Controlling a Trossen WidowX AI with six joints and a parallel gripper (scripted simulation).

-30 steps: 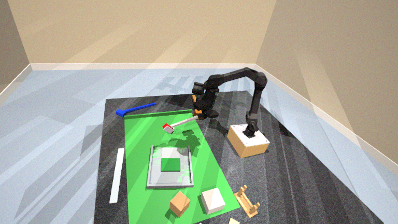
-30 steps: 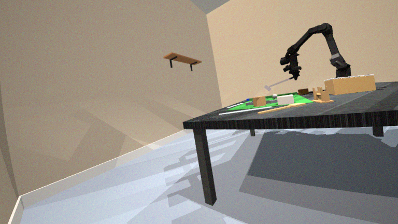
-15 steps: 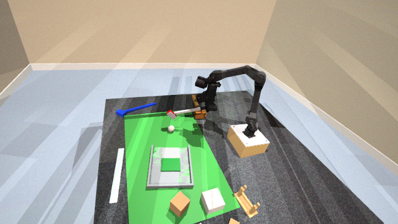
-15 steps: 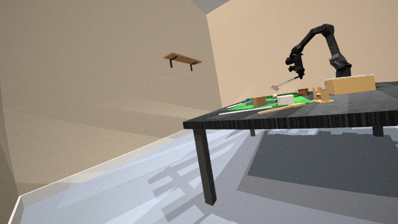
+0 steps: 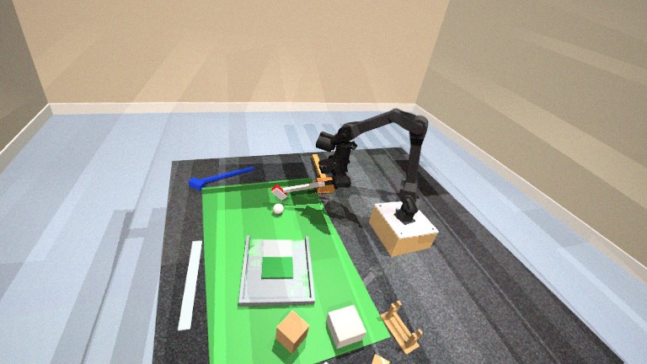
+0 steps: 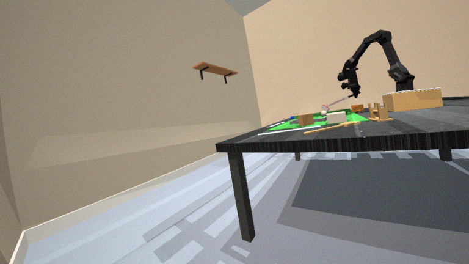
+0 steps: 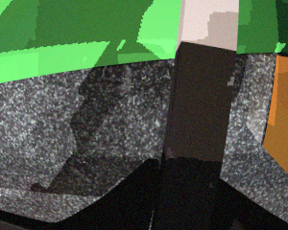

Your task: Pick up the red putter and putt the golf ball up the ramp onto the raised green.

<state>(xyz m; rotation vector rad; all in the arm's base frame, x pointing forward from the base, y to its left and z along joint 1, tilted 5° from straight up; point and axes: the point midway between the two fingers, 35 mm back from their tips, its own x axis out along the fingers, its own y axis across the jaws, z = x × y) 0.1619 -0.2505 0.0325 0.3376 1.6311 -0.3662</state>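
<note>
The red putter is 110 mm ahead of my gripper tip, 50 mm to the right of it and 10 mm below it. From my gripper tip the other things lie so: blue putter 360 mm ahead, 350 mm to the right, 90 mm below; grey platform 340 mm ahead, 210 mm to the left, 100 mm below; white golf ball 230 mm ahead, 50 mm to the right, 80 mm below.
</note>
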